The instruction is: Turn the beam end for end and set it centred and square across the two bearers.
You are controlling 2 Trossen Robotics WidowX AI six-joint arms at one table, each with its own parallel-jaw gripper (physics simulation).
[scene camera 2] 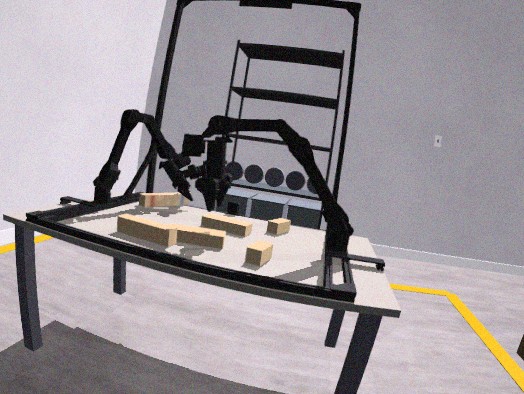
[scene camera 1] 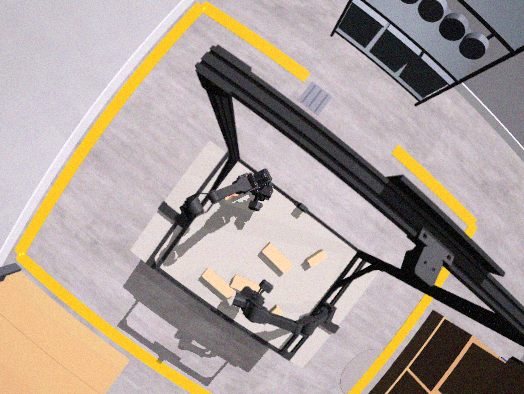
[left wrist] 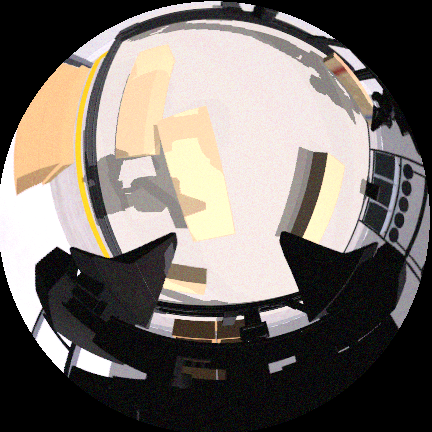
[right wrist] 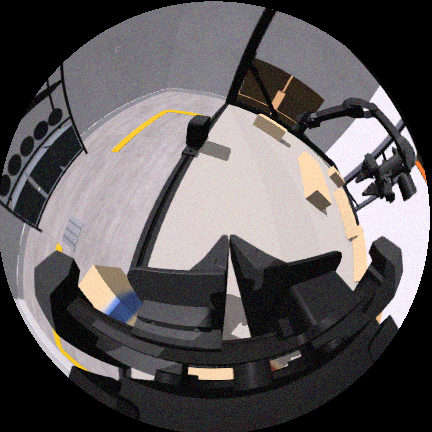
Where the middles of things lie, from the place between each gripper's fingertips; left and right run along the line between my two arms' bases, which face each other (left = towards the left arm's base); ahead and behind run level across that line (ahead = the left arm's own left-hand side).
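Scene:
My left hand's 40 cm past the beam (right wrist: 107, 288), and it's 8 cm above the beam and 37 cm to the left of it. As for my right hand, that's 1 cm short of the beam, 2 cm above it and 13 cm to the left of it. Going by its middle, the beam is nearer to my right hand than to my left hand.

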